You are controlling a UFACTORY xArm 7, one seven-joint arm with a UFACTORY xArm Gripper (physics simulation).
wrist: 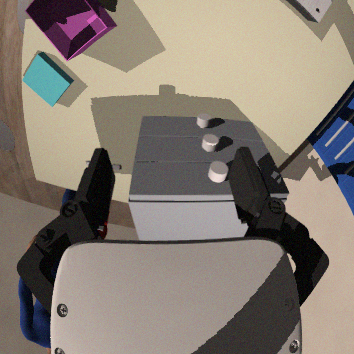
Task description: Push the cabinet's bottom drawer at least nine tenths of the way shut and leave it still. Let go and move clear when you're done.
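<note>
The grey cabinet (185,220) stands in the middle of the wrist view, with three drawer fronts one above another and a pale round knob on each. The bottom drawer's front (167,126), the one farthest up the picture, looks flush with the two fronts above it. Its knob (203,120) casts a short shadow. No gap shows around the drawer. My gripper (171,161) is wide open with nothing between its fingers. It hangs in front of and above the cabinet, apart from the bottom drawer's knob. The right finger overlaps the cabinet's right part in the view.
A magenta open box (67,52) lies at the upper left, with a teal block (46,80) below it. A grey device (312,7) shows at the top right edge. A blue rack-like object (332,145) is at the right edge. A thin pen-like item (117,167) lies behind the left finger.
</note>
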